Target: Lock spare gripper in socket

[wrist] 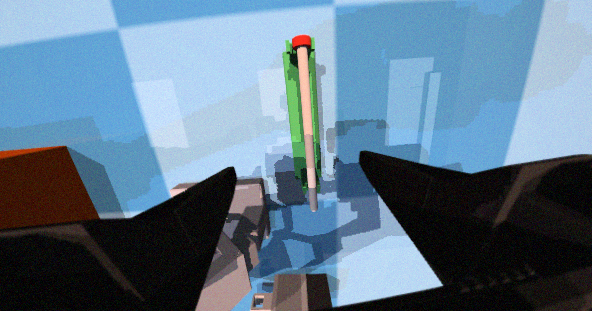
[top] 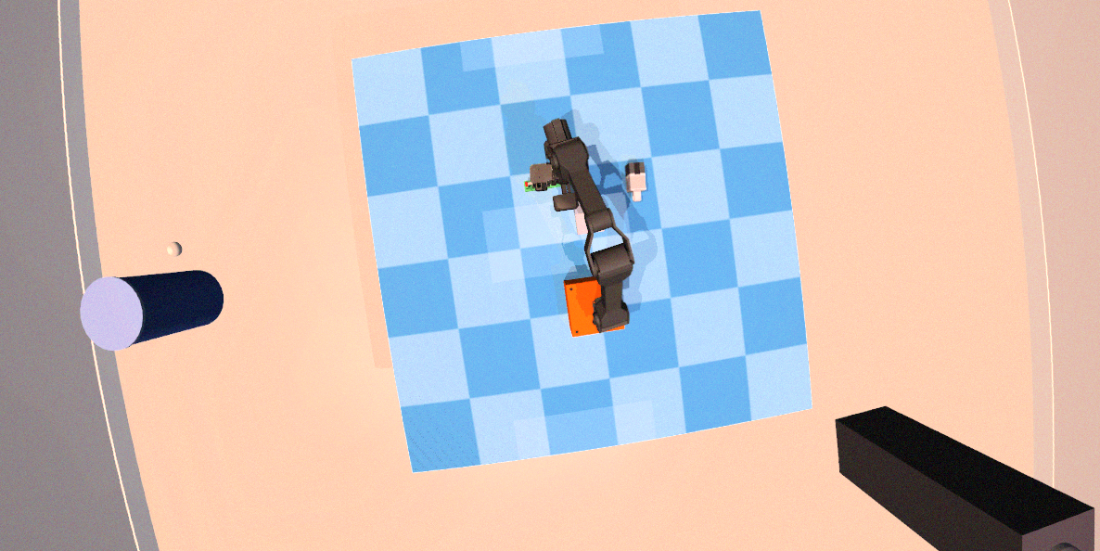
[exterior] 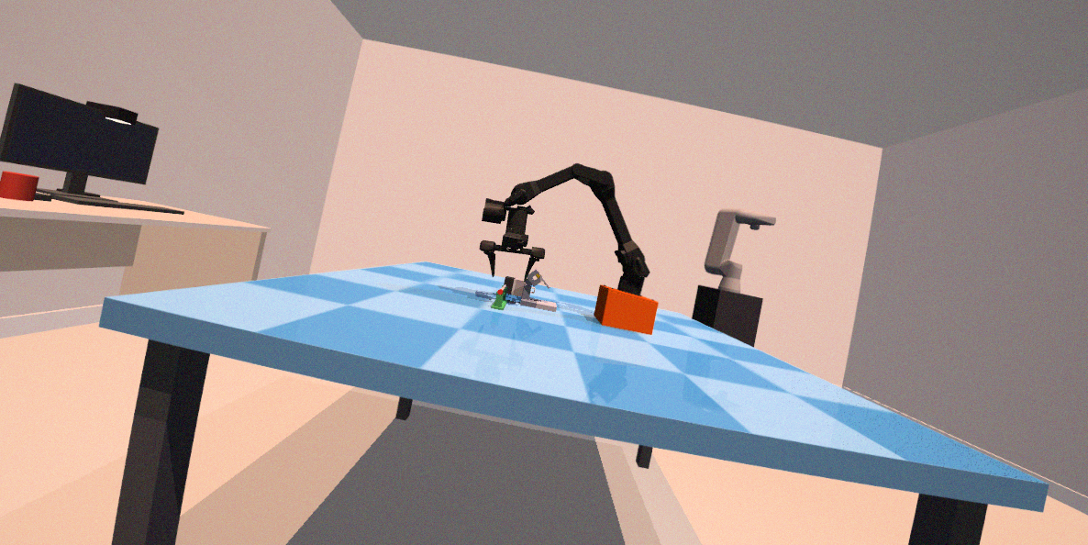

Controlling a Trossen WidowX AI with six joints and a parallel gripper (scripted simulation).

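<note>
Right now my gripper tip is 50 mm above the green cradle, 20 mm to the right of it and 10 mm short of it. Round my gripper tip: spare gripper: 230 mm to the right, 40 mm below, 30 mm behind.
</note>
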